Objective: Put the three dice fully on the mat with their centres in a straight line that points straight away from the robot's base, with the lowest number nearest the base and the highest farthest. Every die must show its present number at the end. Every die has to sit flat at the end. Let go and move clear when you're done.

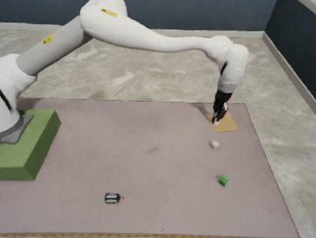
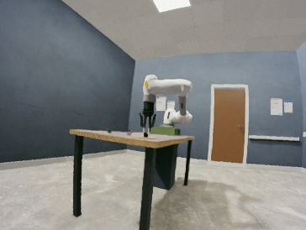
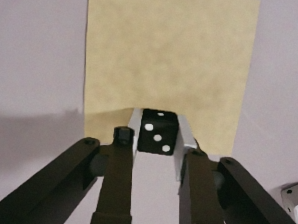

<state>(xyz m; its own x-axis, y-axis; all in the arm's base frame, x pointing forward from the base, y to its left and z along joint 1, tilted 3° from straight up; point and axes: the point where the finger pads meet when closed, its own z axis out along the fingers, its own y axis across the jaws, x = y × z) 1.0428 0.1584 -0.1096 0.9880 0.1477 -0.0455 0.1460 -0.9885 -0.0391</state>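
The black die is 20 mm below my hand. The rest, counted from my hand: white die (170 mm to the right, 40 mm behind, 20 mm below); then mat (50 mm ahead, 40 mm below, 10 mm to the left); then green die (370 mm to the right, 30 mm behind, 20 mm below).
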